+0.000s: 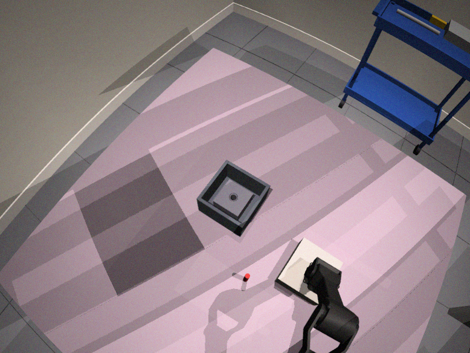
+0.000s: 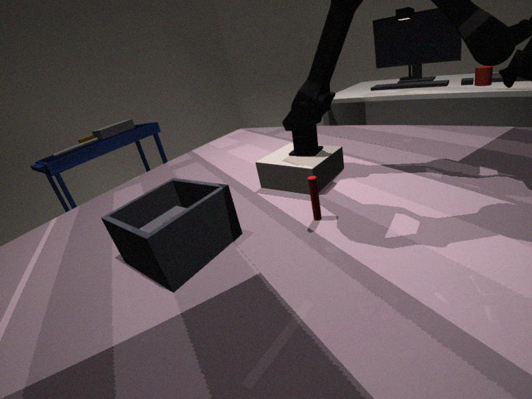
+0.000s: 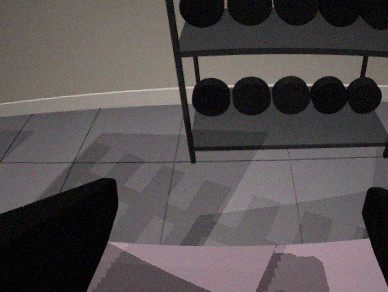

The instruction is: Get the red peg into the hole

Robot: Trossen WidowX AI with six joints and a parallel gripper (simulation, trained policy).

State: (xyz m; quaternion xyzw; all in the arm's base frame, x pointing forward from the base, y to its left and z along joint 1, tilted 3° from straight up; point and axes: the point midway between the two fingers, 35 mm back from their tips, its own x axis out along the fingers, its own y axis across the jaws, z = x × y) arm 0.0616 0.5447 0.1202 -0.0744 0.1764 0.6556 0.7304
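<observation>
My gripper tip is now 49 cm to the left of the red peg, 12 cm short of it and 10 cm above it. Round my gripper tip: grey plate 70 cm to the right, 27 cm ahead, 10 cm below; then dark box 70 cm to the right, 27 cm ahead, 12 cm below.
</observation>
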